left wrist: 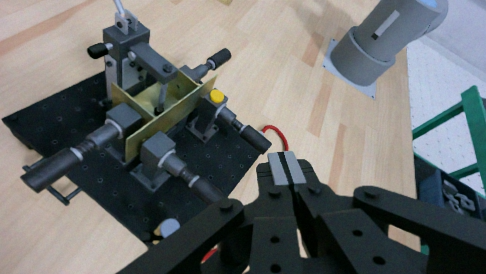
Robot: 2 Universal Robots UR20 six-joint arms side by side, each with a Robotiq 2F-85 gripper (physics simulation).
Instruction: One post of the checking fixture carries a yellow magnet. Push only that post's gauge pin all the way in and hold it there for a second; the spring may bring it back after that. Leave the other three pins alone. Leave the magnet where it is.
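Observation:
The checking fixture stands on a black perforated plate. The yellow magnet sits on top of one post, right of the brass part. That post's gauge pin sticks out toward the lower right and ends in a black knob. The other three pins are the lower-left pin, the lower-middle pin, partly hidden by the gripper, and the upper pin. My left gripper is shut and empty. In the view its tips show below and right of the magnet post's knob, apart from it. My right gripper does not show.
A clamp tower reaches over the brass part. A red cable shows behind the left fingertips. A grey robot base stands at the upper right. A green frame and a dark bin with grey parts are at the right edge.

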